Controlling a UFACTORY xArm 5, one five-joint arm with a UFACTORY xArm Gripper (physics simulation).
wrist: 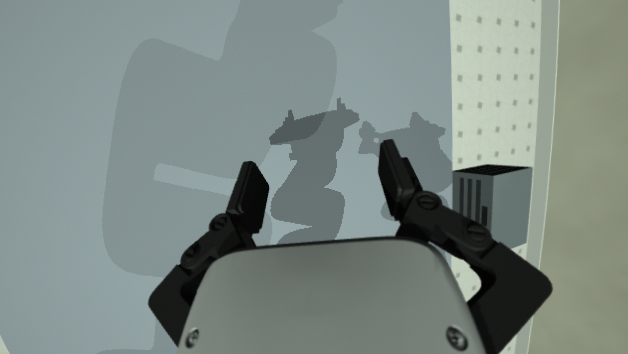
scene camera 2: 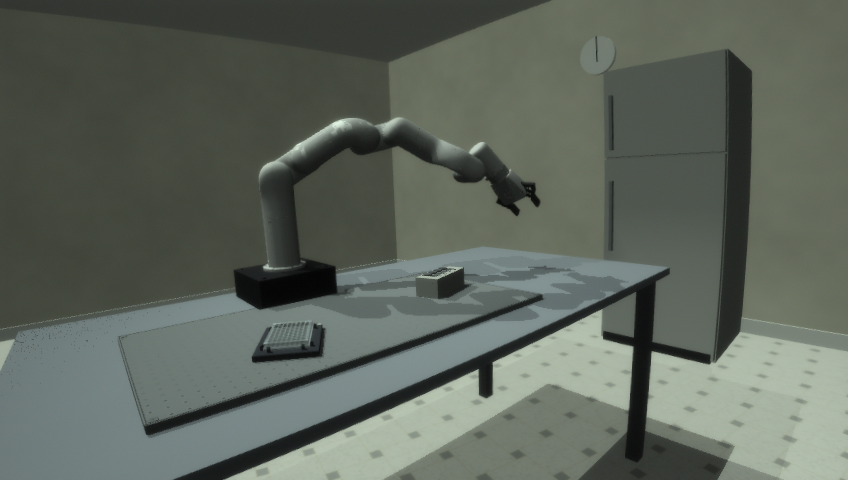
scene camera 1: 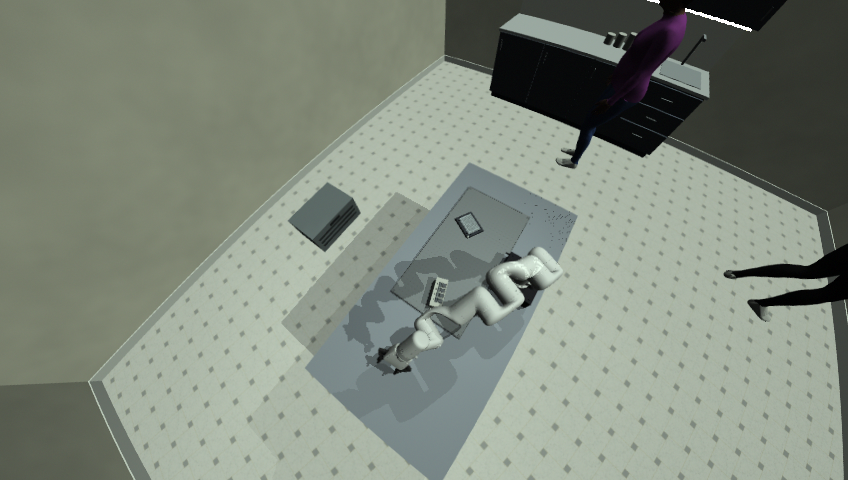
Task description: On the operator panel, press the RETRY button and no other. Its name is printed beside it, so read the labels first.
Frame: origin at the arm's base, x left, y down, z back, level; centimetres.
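Where they show: gripper, fingertip midpoint: (wrist: 317, 165) (scene camera 2: 528, 209) (scene camera 1: 386, 366); arm's base, origin of the base link: (scene camera 2: 285, 267).
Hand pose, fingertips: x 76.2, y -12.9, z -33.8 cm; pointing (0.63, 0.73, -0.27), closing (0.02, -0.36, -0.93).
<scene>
Each offset is from my fingertips to the centre of the thing. Level surfaces: height alone.
The operator panel {dx -44.6, dy +17.5, dz -0.6 cm} (scene camera 1: 438, 292) (scene camera 2: 440, 283) is a small pale box with a row of dark marks on its top. It stands near one end of the grey perforated board. Its labels are too small to read, so I cannot tell which button is RETRY. The panel does not show in the wrist view. My gripper (scene camera 1: 392, 364) (scene camera 2: 526, 208) (wrist: 317, 165) is open, its black fingers wide apart with nothing between them. It hangs high above the blue-grey table, past the panel's end of the board, well apart from the panel.
A dark tray with a pale gridded plate {dx -94.4, dy +18.4, dz -8.5 cm} (scene camera 1: 468, 224) (scene camera 2: 289, 335) lies on the board {dy +20.3 cm} (scene camera 1: 490, 208) (scene camera 2: 196, 380) at its other end. The arm's black base (scene camera 2: 285, 284) stands beside the board. A grey cabinet (scene camera 1: 325, 214) (wrist: 510, 207) stands on the floor. Two people stand around the table.
</scene>
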